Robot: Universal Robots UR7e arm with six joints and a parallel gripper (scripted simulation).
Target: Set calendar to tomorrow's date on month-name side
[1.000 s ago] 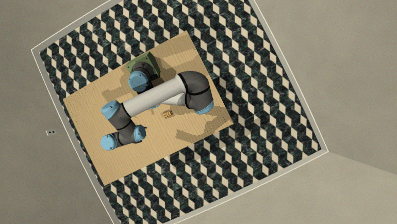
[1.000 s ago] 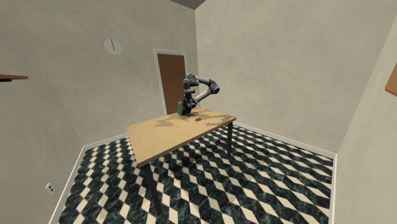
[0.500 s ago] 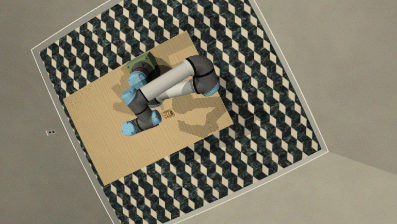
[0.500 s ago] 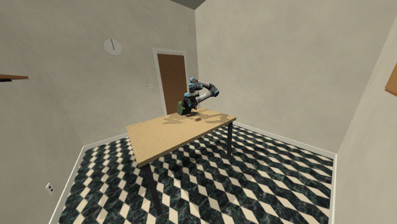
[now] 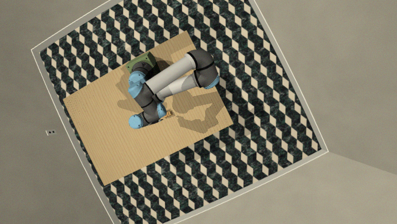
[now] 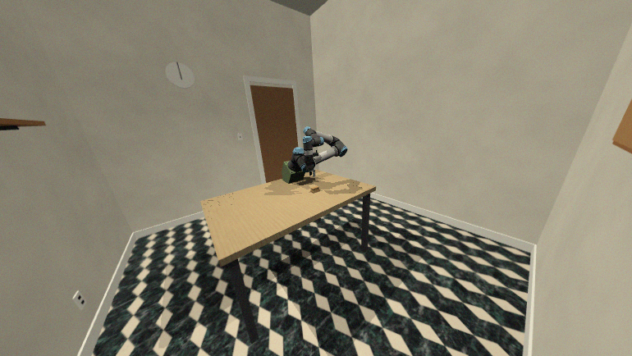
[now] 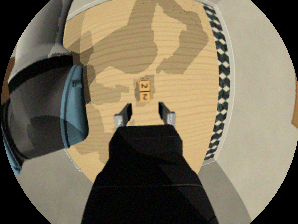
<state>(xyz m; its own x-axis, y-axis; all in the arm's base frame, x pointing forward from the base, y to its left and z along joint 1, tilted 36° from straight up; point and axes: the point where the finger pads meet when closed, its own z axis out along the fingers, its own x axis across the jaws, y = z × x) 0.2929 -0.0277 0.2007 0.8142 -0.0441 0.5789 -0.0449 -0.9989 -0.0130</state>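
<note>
The wooden cube lies 150 mm below my hand. Also, from my hand: wooden tray (20 mm to the left, 160 mm below).
</note>
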